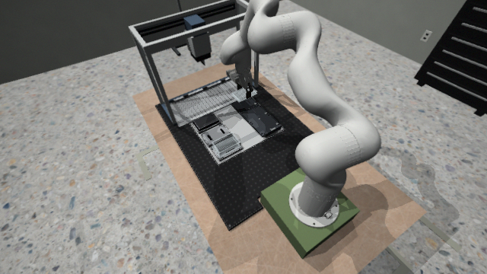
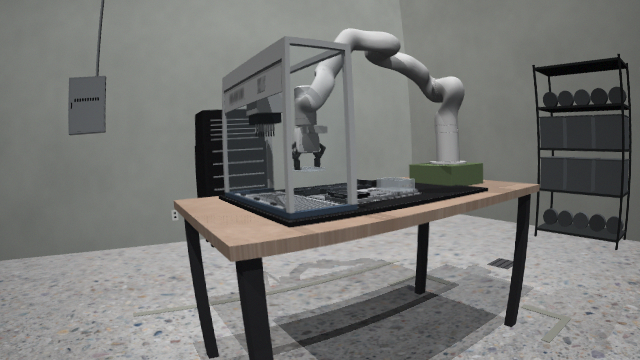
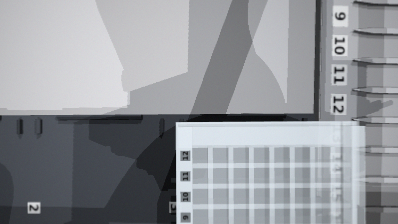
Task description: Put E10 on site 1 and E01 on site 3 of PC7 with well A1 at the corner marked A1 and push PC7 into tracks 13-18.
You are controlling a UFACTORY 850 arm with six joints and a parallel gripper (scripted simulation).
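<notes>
Now: the dark plate carrier PC7 110 mm behind my hand and 90 mm below it. Round my hand: nest S2 (260 mm to the left, 110 mm behind, 100 mm below); 96-well plate E01 (10 mm below); dark 384-well plate E10 (260 mm to the left, 80 mm below, 10 mm ahead).
</notes>
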